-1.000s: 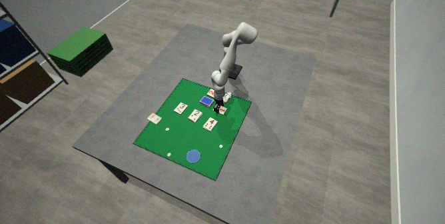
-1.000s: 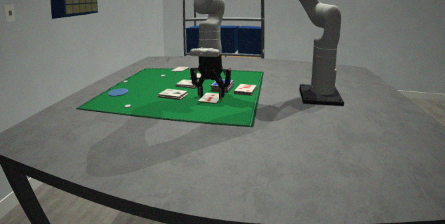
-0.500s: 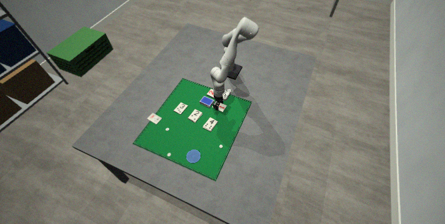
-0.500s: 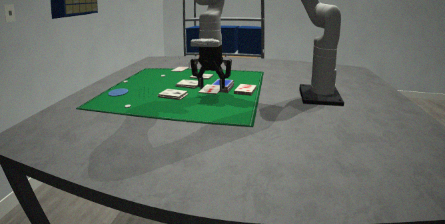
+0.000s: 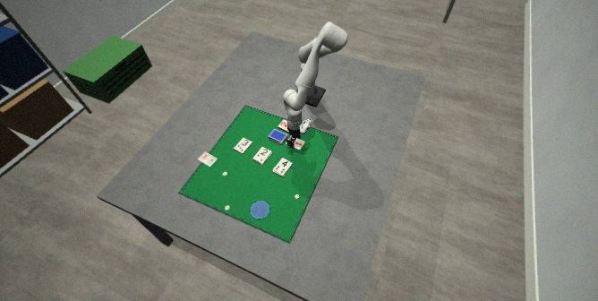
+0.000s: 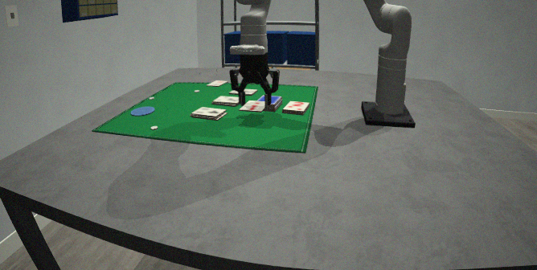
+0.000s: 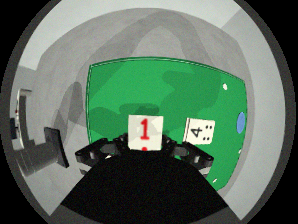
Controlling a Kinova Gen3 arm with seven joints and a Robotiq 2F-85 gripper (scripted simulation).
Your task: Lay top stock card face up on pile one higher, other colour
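The green mat lies 16 cm ahead of my hand, 10 cm to the right of it and 6 cm below it.
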